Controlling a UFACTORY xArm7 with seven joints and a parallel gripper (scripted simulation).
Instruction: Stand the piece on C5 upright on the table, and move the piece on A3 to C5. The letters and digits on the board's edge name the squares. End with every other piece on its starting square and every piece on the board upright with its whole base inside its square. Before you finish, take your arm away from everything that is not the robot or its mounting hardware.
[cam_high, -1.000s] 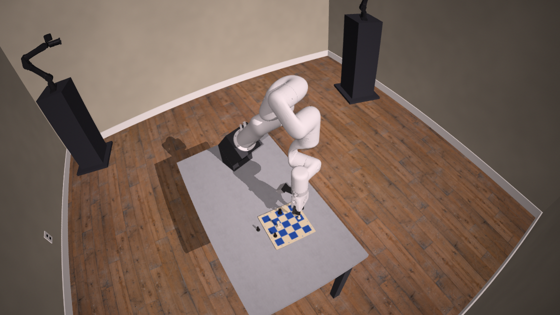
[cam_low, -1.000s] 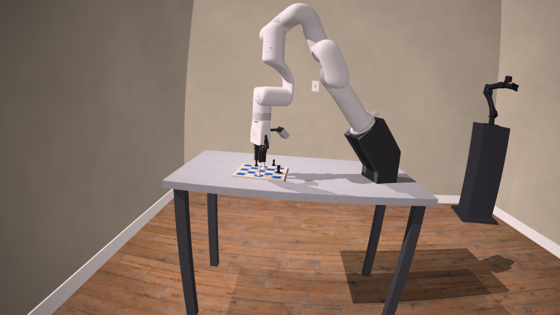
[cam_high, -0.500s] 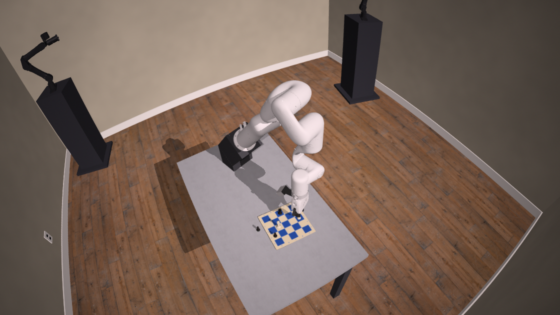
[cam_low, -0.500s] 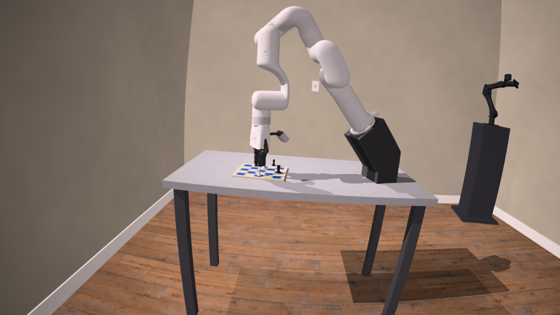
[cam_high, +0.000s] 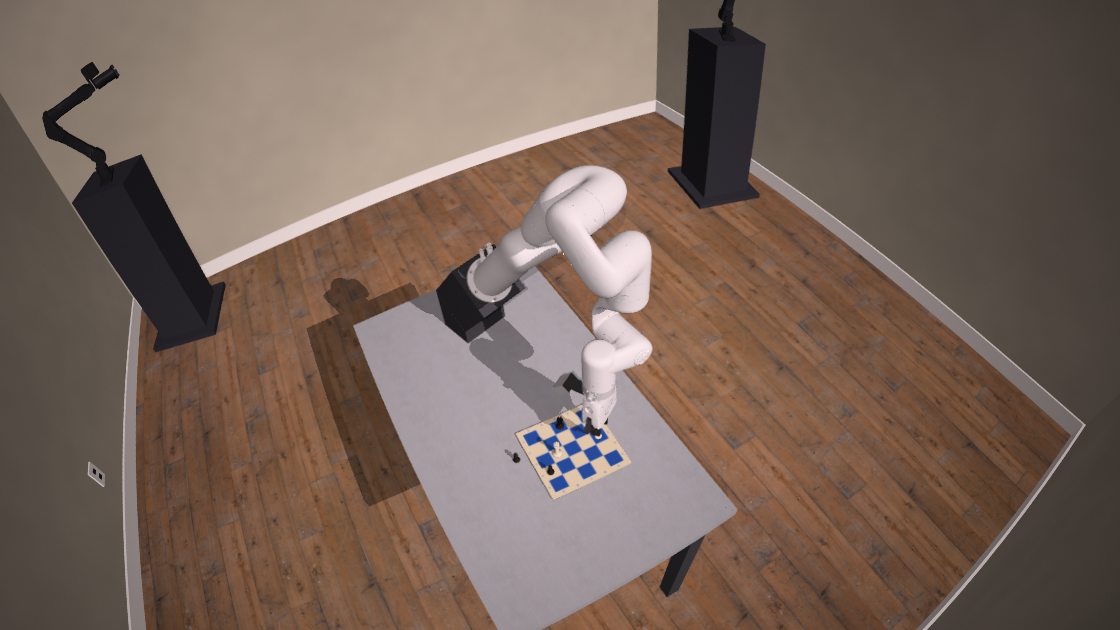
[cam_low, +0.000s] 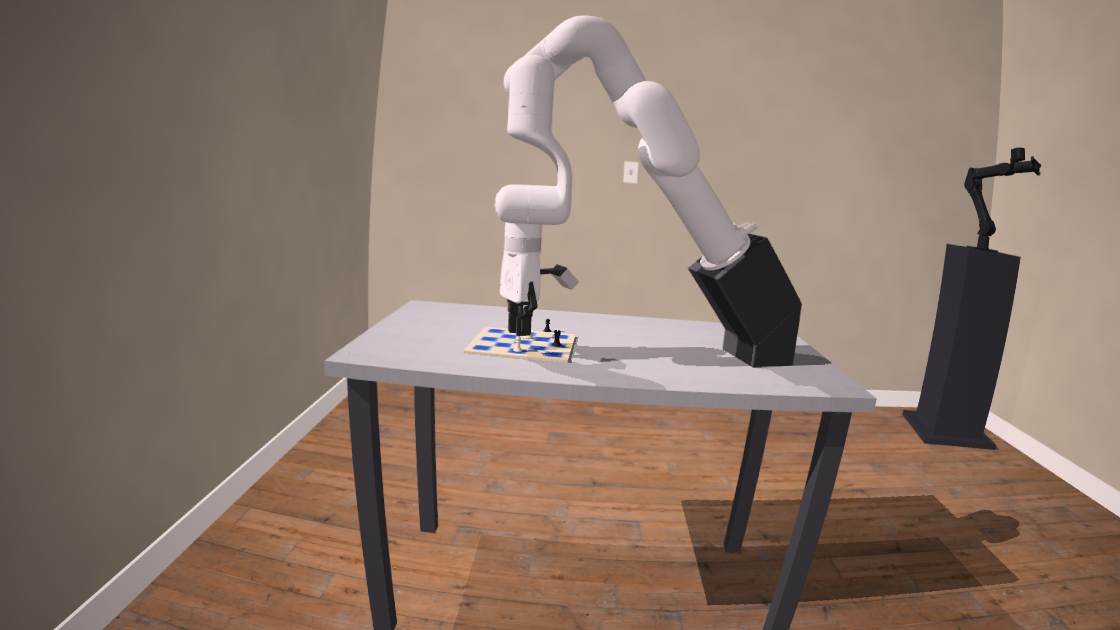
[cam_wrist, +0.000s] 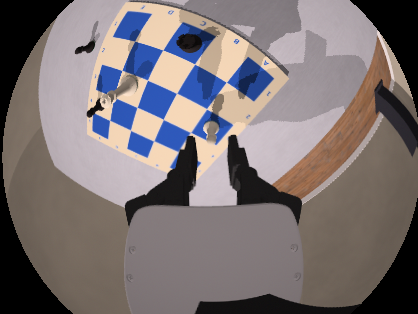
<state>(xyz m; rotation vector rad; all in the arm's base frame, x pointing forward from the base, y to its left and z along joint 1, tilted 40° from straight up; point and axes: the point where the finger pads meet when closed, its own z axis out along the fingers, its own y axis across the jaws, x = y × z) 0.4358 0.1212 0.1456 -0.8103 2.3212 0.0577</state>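
The white pawn is 4 cm below my hand. Round my hand: tall white piece (2 cm ahead, 11 cm to the right, 3 cm below); chessboard (1 cm ahead, 7 cm to the right, 6 cm below).
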